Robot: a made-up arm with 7 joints. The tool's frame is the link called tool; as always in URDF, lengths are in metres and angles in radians. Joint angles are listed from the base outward.
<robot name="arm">
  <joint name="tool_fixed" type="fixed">
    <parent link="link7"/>
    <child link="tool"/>
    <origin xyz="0 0 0" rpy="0 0 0"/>
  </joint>
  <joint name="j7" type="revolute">
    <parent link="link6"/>
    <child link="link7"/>
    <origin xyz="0 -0.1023 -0.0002" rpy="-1.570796 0 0"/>
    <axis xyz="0 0 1"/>
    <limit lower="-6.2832" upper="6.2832"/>
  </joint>
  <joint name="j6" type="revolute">
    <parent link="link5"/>
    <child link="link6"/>
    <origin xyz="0 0.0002 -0.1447" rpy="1.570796 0 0"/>
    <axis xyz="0 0 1"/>
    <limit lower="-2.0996" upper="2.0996"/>
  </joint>
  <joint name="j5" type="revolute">
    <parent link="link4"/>
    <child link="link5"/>
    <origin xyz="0 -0.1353 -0.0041" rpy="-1.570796 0 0"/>
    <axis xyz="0 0 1"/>
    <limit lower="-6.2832" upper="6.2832"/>
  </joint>
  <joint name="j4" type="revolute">
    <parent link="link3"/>
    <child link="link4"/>
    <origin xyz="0 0.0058 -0.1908" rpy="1.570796 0 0"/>
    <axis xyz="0 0 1"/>
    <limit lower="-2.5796" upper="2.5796"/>
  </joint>
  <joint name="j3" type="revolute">
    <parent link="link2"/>
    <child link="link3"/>
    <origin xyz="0 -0.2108 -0.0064" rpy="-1.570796 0 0"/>
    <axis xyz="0 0 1"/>
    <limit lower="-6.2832" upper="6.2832"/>
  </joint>
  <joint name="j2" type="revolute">
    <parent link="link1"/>
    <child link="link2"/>
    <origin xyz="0 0.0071 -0.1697" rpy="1.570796 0 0"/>
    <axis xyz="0 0 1"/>
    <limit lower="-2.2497" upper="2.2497"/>
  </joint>
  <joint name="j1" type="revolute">
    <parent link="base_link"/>
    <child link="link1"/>
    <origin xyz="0 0 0.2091" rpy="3.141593 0 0"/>
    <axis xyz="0 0 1"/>
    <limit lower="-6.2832" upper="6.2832"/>
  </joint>
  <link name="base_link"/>
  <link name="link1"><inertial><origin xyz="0.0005 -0.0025 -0.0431"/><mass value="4.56"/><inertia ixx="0.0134" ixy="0" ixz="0" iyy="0.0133" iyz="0.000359" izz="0.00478"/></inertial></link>
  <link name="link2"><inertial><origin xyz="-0.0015 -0.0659 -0.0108"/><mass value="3.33"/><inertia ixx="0.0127" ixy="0" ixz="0" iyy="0.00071" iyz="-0.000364" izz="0.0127"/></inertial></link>
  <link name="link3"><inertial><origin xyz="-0.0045 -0.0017 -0.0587"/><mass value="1.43"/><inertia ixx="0.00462" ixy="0" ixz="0" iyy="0.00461" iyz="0.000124" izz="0.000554"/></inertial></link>
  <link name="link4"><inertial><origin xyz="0.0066 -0.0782 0.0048"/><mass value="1.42"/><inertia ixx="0.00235" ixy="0" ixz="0" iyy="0.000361" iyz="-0.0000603" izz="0.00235"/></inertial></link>
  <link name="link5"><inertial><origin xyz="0.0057 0.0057 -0.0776"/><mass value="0.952"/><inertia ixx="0.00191" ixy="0" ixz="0" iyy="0.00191" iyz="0.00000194" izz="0.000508"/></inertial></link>
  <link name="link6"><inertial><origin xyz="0.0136 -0.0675 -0.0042"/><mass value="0.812"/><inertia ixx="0.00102" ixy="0" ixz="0" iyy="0.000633" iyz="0" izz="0.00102"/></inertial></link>
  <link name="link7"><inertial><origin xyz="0.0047 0.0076 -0.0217"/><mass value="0.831"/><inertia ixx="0.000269" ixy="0" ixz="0" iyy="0.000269" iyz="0" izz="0.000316"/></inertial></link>
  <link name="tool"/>
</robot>
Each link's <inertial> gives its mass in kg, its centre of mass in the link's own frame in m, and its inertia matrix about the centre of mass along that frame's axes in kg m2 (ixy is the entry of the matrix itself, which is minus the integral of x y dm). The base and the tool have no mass. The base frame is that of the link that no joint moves.
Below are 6 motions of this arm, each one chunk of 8 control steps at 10 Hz.
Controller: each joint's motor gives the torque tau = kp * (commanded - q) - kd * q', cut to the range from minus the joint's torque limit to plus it. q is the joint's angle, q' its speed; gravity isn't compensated. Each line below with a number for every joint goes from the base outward.
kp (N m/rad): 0.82 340 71 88 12 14 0.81
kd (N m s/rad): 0.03 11 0.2 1.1 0.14 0.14 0.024
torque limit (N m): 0.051 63 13 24 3.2 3.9 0.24
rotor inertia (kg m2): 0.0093 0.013 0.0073 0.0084 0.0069 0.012 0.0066
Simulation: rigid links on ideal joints. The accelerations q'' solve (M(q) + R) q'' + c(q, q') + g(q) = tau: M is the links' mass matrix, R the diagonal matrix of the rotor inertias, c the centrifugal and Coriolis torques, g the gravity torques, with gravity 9.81 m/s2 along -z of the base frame. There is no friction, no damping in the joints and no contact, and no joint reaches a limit. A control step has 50 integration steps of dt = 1/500 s. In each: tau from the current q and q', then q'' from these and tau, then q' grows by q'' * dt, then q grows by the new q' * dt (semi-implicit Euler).
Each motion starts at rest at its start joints. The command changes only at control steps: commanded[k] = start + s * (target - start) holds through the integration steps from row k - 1 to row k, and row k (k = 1, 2, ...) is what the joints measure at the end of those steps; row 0 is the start. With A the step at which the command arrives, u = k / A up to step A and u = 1 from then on. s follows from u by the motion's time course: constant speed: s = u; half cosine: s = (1 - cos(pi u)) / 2; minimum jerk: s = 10 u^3 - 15 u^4 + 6 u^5; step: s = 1 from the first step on.
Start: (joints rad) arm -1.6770 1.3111 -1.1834 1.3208 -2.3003 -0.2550 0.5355
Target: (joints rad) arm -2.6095 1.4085 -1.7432 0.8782 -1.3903 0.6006 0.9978
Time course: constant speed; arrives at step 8
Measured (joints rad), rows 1 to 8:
1: -1.6920 1.3783 -1.1693 1.2757 -2.1428 -0.1388 0.5861
2: -1.7085 1.4329 -1.1648 1.2183 -2.0094 -0.1936 0.7208
3: -1.7031 1.4483 -1.2480 1.1927 -1.9055 -0.0772 0.9055
4: -1.7223 1.4360 -1.3871 1.0832 -1.8067 0.1320 1.0019
5: -1.7349 1.4237 -1.5031 1.0277 -1.7074 0.3005 0.9521
6: -1.7456 1.4398 -1.5417 0.9915 -1.5645 0.3828 0.8579
7: -1.7709 1.4774 -1.5674 0.9165 -1.4583 0.4155 0.8877
8: -1.7917 1.5017 -1.6333 0.8575 -1.3302 0.5170 1.0649

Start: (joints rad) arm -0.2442 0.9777 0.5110 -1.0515 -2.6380 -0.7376 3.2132
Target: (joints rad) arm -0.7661 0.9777 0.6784 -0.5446 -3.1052 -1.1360 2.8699
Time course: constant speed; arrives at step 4
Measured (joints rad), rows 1 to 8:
1: -0.2567 0.9946 0.5833 -0.9455 -2.7729 -0.8486 3.2024
2: -0.3245 1.0436 0.6140 -0.7013 -2.9862 -1.0474 3.0949
3: -0.3611 1.0949 0.6449 -0.5475 -3.1516 -1.2349 2.8440
4: -0.3832 1.0890 0.6756 -0.4368 -3.2253 -1.2850 2.6013
5: -0.3722 1.0679 0.6932 -0.4864 -3.1731 -1.2407 2.5372
6: -0.3634 1.0341 0.6919 -0.5251 -3.1402 -1.1831 2.7011
7: -0.3680 1.0265 0.6929 -0.5246 -3.1360 -1.2147 2.9214
8: -0.3768 1.0460 0.6989 -0.4987 -3.1692 -1.2263 2.9712

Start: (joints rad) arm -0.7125 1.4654 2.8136 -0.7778 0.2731 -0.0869 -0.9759
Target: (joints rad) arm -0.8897 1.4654 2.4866 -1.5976 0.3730 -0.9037 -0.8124
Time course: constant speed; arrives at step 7
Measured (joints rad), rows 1 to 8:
1: -0.6774 1.4985 2.7573 -0.9273 0.2837 -0.1838 -0.9748
2: -0.6562 1.5683 2.7821 -1.1383 0.3334 -0.4814 -0.9580
3: -0.6259 1.5893 2.7509 -1.2907 0.3321 -0.6120 -0.9322
4: -0.5983 1.5467 2.6631 -1.3030 0.3640 -0.5925 -0.9014
5: -0.5631 1.5073 2.5709 -1.3554 0.3509 -0.5928 -0.8849
6: -0.5412 1.5134 2.5664 -1.5109 0.3772 -0.7863 -0.8683
7: -0.5335 1.5462 2.5866 -1.6752 0.4457 -0.9577 -0.8545
8: -0.5366 1.5432 2.5705 -1.6330 0.4120 -0.9422 -0.8358

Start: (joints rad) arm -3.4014 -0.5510 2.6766 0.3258 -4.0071 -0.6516 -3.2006
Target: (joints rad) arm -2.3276 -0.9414 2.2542 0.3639 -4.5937 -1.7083 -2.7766
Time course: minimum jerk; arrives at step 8
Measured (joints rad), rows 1 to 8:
1: -3.3918 -0.5817 2.6778 0.3715 -4.0166 -0.7383 -3.2046
2: -3.3814 -0.6570 2.6678 0.4352 -4.0204 -0.8780 -3.1880
3: -3.3661 -0.7464 2.6180 0.4555 -4.1262 -1.0775 -3.0977
4: -3.3521 -0.8295 2.5346 0.4410 -4.2810 -1.3284 -2.9585
5: -3.3475 -0.9076 2.4418 0.4245 -4.4343 -1.5556 -2.8415
6: -3.3466 -0.9754 2.3699 0.4250 -4.4989 -1.7068 -2.7863
7: -3.3423 -1.0191 2.3313 0.4360 -4.4784 -1.7508 -2.7801
8: -3.3375 -1.0284 2.3125 0.4381 -4.4543 -1.7300 -2.7877

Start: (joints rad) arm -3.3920 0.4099 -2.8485 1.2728 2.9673 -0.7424 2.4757
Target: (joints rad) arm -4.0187 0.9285 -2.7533 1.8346 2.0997 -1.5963 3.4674
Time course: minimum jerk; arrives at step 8
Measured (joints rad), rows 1 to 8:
1: -3.3887 0.4322 -2.8344 1.3695 2.9606 -0.8557 2.4824
2: -3.4037 0.4669 -2.7999 1.4853 2.9216 -1.0353 2.5370
3: -3.4421 0.5653 -2.7955 1.5636 2.7429 -1.1167 2.7119
4: -3.4904 0.7081 -2.7925 1.6520 2.4889 -1.3154 2.9872
5: -3.5193 0.8372 -2.7541 1.7961 2.3474 -1.5455 3.2512
6: -3.5374 0.9236 -2.7168 1.8958 2.3028 -1.6384 3.4271
7: -3.5612 0.9618 -2.7320 1.9102 2.2044 -1.6593 3.5016
8: -3.5795 0.9643 -2.7462 1.8959 2.1625 -1.6690 3.4813

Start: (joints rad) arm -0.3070 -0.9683 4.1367 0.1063 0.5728 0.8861 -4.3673
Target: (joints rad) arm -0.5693 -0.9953 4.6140 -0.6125 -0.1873 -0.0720 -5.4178
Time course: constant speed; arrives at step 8
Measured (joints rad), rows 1 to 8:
1: -0.2759 -1.0206 4.1852 0.0406 0.4152 0.7600 -4.4283
2: -0.2422 -1.0804 4.2488 -0.0269 0.2131 0.6251 -4.5451
3: -0.1989 -1.0852 4.3255 -0.1322 0.1676 0.5557 -4.6820
4: -0.1294 -1.0537 4.3978 -0.2657 0.1356 0.3404 -4.8574
5: -0.0759 -1.0387 4.4557 -0.3722 0.0536 0.2260 -5.0395
6: -0.0323 -1.0582 4.5350 -0.4649 -0.0502 0.1297 -5.1932
7: 0.0203 -1.0802 4.6265 -0.5772 -0.1266 -0.0175 -5.3028
8: 0.0644 -1.0823 4.7020 -0.6784 -0.1969 -0.1342 -5.3852

